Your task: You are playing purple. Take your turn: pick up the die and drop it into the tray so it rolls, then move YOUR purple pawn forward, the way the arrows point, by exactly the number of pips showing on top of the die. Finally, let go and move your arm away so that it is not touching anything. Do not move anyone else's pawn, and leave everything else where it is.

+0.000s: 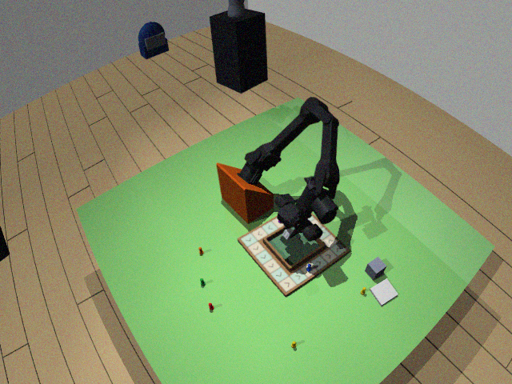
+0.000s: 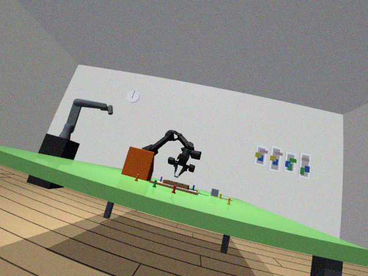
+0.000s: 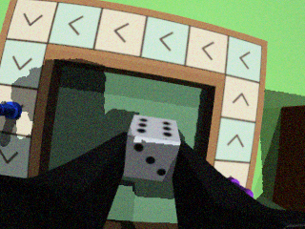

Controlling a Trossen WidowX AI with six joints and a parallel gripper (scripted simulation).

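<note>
Now: the purple pawn 90 mm behind my gripper tip, 60 mm to the left of it and 50 mm below it. Also, from my gripper tip: blue pawn 120 mm ahead, 50 mm below, 30 mm to the right; then die right at my gripper tip; then green tray 70 mm below, 20 mm to the left, 20 mm ahead.
</note>
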